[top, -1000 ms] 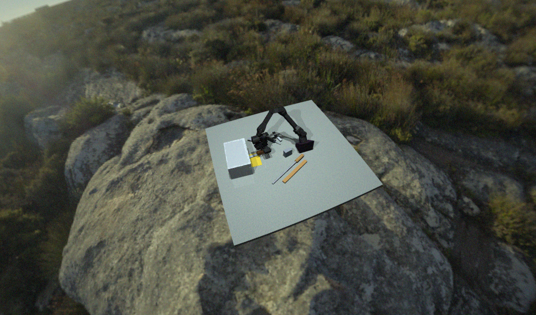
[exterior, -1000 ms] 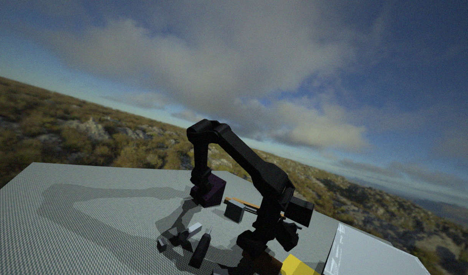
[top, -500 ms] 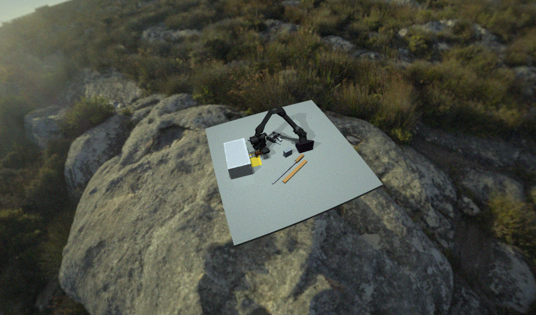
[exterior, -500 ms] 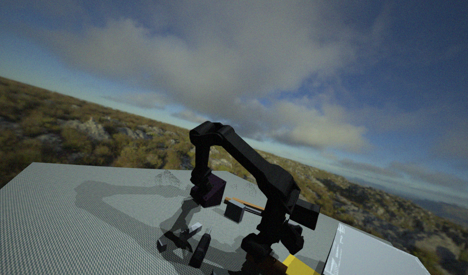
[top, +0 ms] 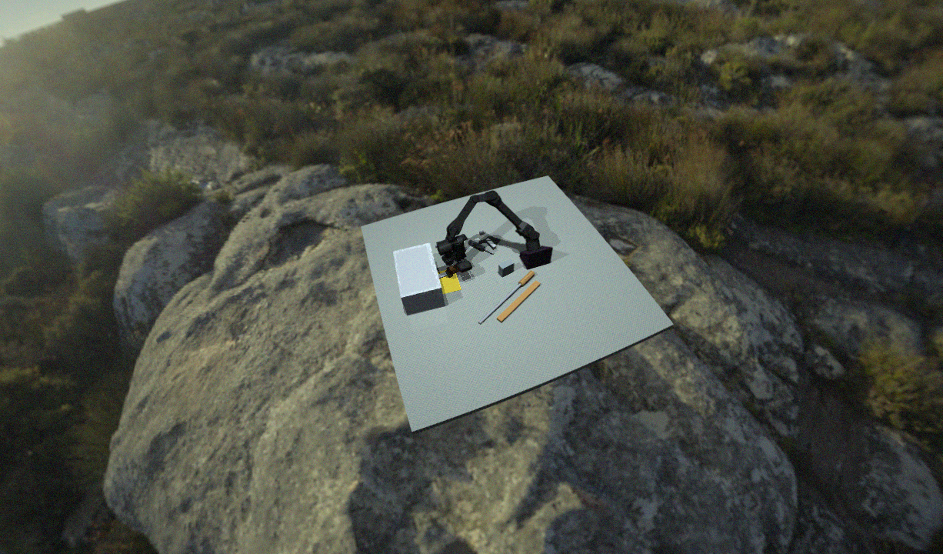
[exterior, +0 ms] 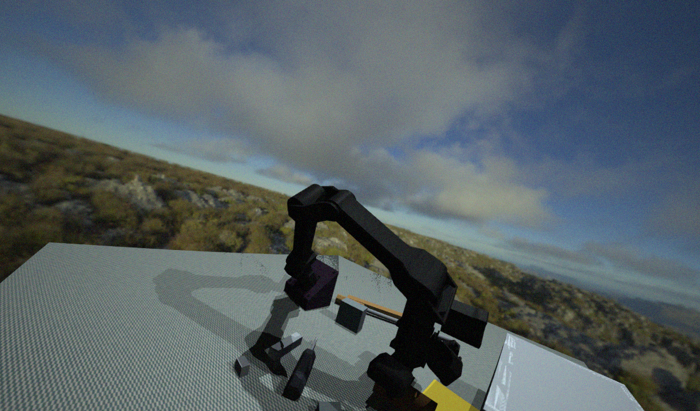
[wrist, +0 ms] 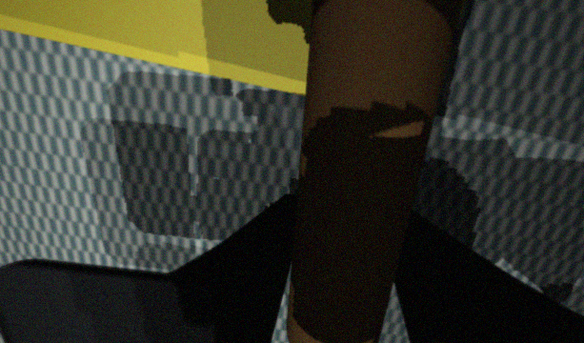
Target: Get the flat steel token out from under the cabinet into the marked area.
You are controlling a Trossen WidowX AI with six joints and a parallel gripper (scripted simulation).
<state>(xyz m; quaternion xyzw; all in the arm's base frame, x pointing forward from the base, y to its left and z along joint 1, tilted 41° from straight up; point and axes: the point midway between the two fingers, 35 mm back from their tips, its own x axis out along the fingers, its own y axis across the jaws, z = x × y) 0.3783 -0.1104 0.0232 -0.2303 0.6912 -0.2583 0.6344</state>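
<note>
Now: gripper tip 22 cm past the grey bar and 9 cm to the left of it. From my gripper tip the other things lie so: grey block (20 cm behind, 12 cm to the left, 2 cm above); then small grey cube (21 cm behind, 19 cm to the right); then wooden stick (32 cm to the left, 18 cm behind).
</note>
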